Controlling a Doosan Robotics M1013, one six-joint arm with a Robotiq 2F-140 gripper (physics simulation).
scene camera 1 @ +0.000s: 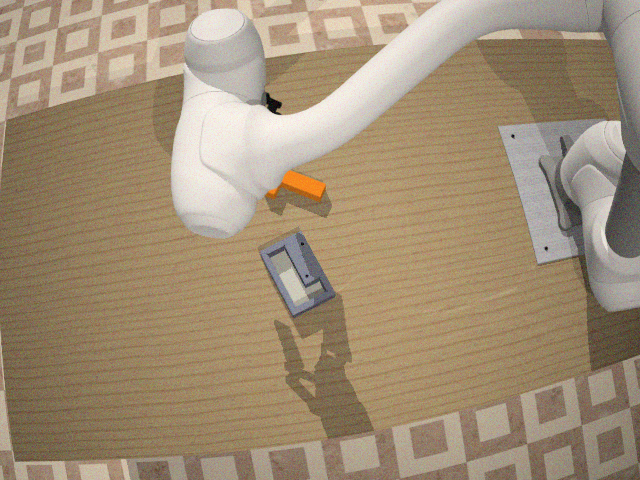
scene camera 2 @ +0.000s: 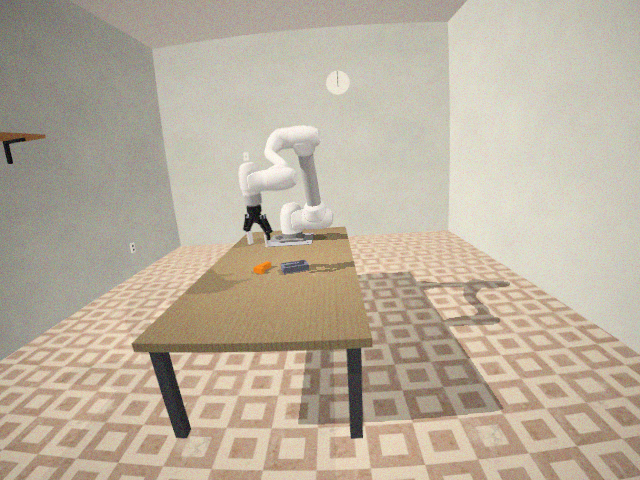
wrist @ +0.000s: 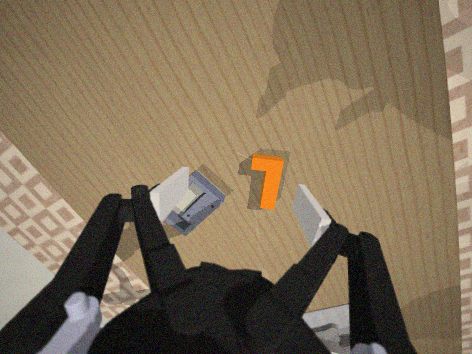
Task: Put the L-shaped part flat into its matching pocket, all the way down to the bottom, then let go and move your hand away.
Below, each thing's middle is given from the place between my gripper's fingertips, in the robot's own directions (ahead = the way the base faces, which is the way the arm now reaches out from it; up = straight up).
My hand is 150 mm above the orange L-shaped part [scene camera 1: 292, 181], 70 mm past it and 20 mm to the left of it. From my hand the other things lie so: grey pocket block [scene camera 1: 297, 274] 170 mm to the left, 150 mm below, 40 mm behind.
